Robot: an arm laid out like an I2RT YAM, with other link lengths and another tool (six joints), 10 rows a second.
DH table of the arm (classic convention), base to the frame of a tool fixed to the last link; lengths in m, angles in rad. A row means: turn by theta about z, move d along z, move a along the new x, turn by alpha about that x. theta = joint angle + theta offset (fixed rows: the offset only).
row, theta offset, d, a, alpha
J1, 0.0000, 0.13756, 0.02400, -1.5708
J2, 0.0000, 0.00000, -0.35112, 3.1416
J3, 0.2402, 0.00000, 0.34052, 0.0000
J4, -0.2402, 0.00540, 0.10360, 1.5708
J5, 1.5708, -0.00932, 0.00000, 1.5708
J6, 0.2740, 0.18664, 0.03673, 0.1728
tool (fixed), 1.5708, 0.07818, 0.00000, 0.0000
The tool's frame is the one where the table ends.
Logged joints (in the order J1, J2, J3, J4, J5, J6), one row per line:
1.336 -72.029 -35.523 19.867 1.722 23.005
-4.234 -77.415 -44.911 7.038 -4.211 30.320
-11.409 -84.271 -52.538 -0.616 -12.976 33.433
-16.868 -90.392 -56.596 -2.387 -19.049 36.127
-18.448 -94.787 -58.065 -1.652 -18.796 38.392
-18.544 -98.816 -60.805 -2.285 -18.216 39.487
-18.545 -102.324 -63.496 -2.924 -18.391 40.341
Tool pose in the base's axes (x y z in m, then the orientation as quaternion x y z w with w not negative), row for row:
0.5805 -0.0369 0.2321 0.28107 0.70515 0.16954 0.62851
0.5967 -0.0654 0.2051 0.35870 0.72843 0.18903 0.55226
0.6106 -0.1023 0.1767 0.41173 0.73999 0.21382 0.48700
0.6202 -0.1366 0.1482 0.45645 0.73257 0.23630 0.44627
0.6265 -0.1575 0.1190 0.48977 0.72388 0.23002 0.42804
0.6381 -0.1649 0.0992 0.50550 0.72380 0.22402 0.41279
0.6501 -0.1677 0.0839 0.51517 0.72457 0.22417 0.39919
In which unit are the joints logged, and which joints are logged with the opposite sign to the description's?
The joints are logged in degrees. Opposite sign: J2, J3.
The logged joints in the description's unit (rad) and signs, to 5 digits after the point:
0.02332 1.25714 0.61999 0.34674 0.03005 0.40151
-0.07390 1.35115 0.78384 0.12284 -0.07350 0.52918
-0.19912 1.47081 0.91696 -0.01075 -0.22647 0.58352
-0.29440 1.57764 0.98779 -0.04166 -0.33247 0.63054
-0.32198 1.65435 1.01343 -0.02883 -0.32805 0.67007
-0.32365 1.72466 1.06125 -0.03988 -0.31793 0.68918
-0.32367 1.78589 1.10821 -0.05103 -0.32098 0.70408

